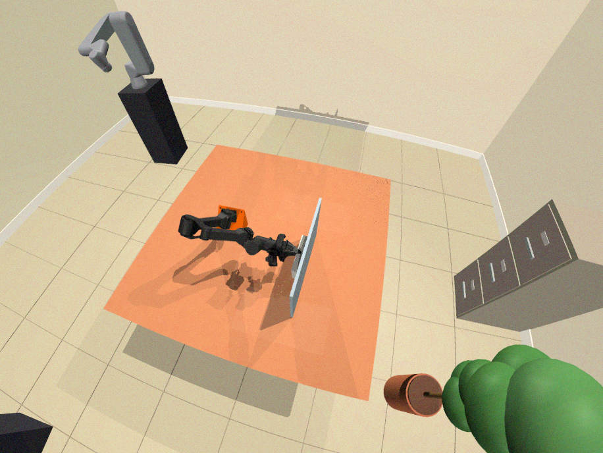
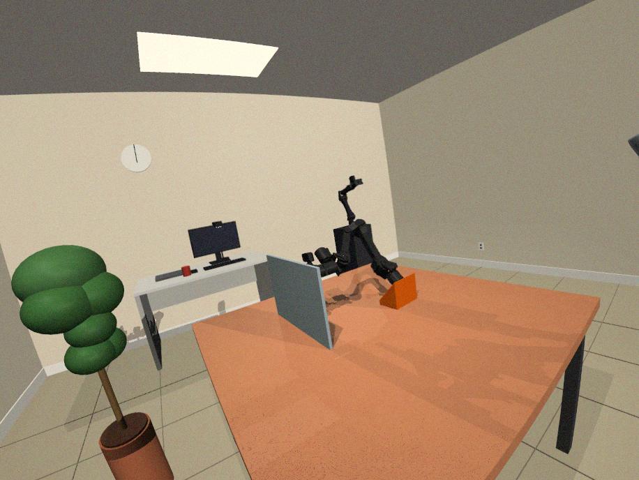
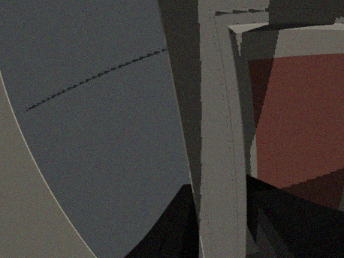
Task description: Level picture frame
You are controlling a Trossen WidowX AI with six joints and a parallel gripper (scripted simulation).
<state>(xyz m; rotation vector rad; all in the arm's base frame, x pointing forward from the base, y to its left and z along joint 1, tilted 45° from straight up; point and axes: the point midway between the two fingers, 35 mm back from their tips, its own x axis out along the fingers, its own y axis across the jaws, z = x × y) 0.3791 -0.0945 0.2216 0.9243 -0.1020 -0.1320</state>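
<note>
Now: the picture frame 5 cm below my gripper tip and 1 cm to the left of it. Also, from my gripper tip: wall panel (6 cm below, 2 cm ahead, 1 cm to the left).
</note>
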